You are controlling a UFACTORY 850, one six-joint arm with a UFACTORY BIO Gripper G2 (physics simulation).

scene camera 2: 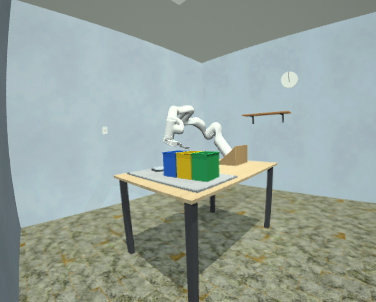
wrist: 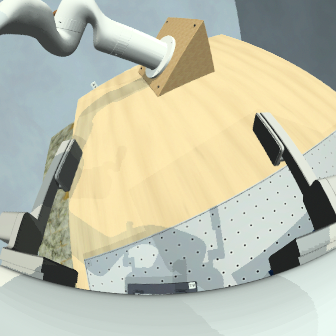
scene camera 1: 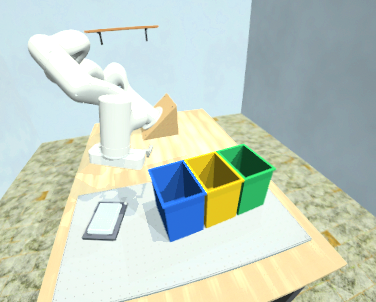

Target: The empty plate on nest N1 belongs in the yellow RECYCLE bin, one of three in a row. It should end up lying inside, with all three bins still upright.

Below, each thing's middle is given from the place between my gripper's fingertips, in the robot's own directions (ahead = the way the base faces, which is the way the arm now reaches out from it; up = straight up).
Scene:
I see the blue bin [scene camera 1: 179, 196] 24 cm ahead of my hand, 9 cm to the left of it and 12 cm below it. The rest, counted from my hand: yellow bin [scene camera 1: 222, 183] (24 cm ahead, 22 cm to the left, 12 cm below); then gridded plate [scene camera 1: 104, 221] (14 cm ahead, 16 cm to the right, 19 cm below); then green bin [scene camera 1: 257, 172] (25 cm ahead, 35 cm to the left, 12 cm below).

